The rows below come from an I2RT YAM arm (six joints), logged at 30 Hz.
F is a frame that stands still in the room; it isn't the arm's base.
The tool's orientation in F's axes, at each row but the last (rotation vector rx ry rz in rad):
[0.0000 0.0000 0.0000]
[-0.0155 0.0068 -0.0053]
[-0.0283 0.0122 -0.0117]
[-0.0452 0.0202 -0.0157]
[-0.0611 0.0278 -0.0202]
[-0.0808 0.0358 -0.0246]
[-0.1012 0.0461 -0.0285]
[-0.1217 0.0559 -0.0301]
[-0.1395 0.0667 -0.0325]
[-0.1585 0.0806 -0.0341]
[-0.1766 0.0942 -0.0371]
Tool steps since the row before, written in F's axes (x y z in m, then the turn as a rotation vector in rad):
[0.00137 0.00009 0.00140 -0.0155 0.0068 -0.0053]
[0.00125 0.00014 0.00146 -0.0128 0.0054 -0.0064]
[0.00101 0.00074 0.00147 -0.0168 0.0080 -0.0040]
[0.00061 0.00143 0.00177 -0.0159 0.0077 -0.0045]
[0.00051 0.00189 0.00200 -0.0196 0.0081 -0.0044]
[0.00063 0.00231 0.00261 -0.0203 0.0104 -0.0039]
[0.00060 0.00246 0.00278 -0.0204 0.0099 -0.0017]
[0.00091 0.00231 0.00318 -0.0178 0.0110 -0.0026]
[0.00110 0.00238 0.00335 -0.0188 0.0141 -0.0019]
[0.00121 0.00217 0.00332 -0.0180 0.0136 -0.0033]
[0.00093 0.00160 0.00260 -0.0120 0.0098 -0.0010]
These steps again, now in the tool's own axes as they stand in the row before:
[0.00137 0.00009 0.00140 -0.0155 0.0068 -0.0053]
[0.00124 0.00012 0.00147 -0.0128 0.0054 -0.0064]
[0.00098 0.00071 0.00150 -0.0168 0.0079 -0.0040]
[0.00055 0.00136 0.00184 -0.0159 0.0077 -0.0045]
[0.00042 0.00177 0.00212 -0.0196 0.0080 -0.0045]
[0.00048 0.00210 0.00281 -0.0204 0.0102 -0.0038]
[0.00040 0.00218 0.00304 -0.0206 0.0095 -0.0017]
[0.00066 0.00193 0.00348 -0.0180 0.0108 -0.0023]
[0.00079 0.00192 0.00371 -0.0191 0.0137 -0.0012]
[0.00086 0.00165 0.00371 -0.0182 0.0135 -0.0026]
[0.00062 0.00114 0.00292 -0.0123 0.0095 -0.0004]

